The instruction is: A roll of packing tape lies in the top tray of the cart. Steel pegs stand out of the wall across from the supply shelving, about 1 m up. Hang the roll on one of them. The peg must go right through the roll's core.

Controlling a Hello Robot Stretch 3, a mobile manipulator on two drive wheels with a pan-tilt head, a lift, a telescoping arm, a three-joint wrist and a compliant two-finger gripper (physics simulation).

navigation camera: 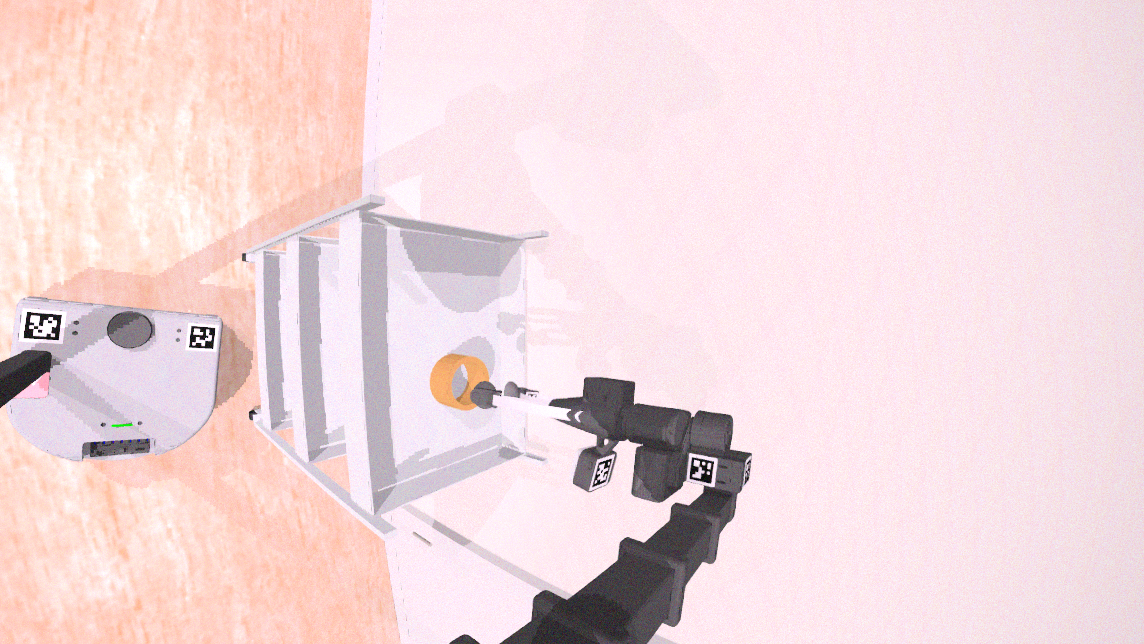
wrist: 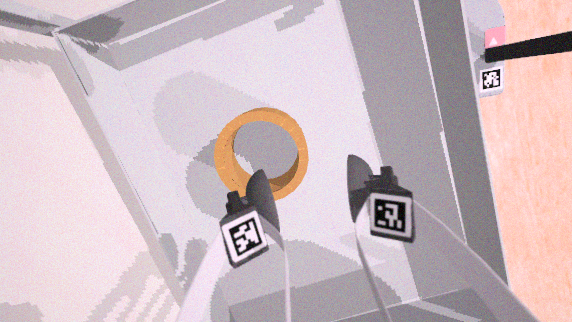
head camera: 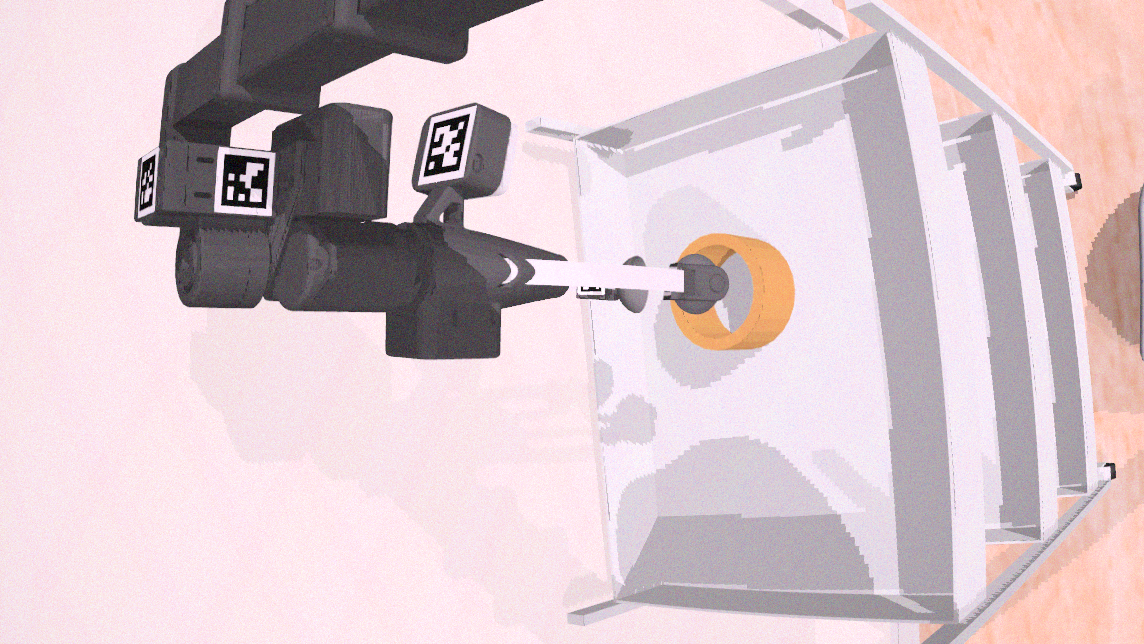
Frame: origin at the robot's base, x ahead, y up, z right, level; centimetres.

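Seen in the pictures: gripper, between the fingertips: (navigation camera: 489, 392) (wrist: 308, 184) (head camera: 682, 285); robot's base, origin of its link: (navigation camera: 131, 328).
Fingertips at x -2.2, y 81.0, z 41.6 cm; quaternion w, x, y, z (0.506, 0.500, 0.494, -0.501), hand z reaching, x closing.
Offsets run from my fingertips to a thing's middle. "pt": to the spot under its first point. Level surfaces: height alone.
The orange tape roll @[dy -12.3, dx +0.0, dz +4.2 cm] (head camera: 774, 296) (navigation camera: 442, 382) (wrist: 224, 152) lies flat in the cart's top tray @[dy -14.8 cm] (head camera: 928, 400) (navigation camera: 368, 360) (wrist: 390, 125), its round core opening facing up. My gripper (head camera: 667, 282) (navigation camera: 497, 392) (wrist: 308, 184) is open and empty, its two fingertips well apart. In the wrist view the left fingertip overlaps the roll's lower rim, and the right fingertip is off to the roll's right, over the tray. In the head view one fingertip overlaps the core opening and the other is left of the roll. Its height above the roll is unclear. I cannot make out a peg for certain.
The tray has raised walls on its sides. Lower cart shelves @[pt dy -41.3, dx +1.9, dz -9.1 cm] (head camera: 980, 320) (navigation camera: 306, 352) show beside it. My base (navigation camera: 160, 384) stands on the wood-coloured floor @[dy -81.0 cm] (navigation camera: 160, 160) near the cart. My telescoping arm (head camera: 360, 48) (navigation camera: 632, 576) reaches past the cart's side. A pale surface (navigation camera: 880, 240) lies beyond the cart.
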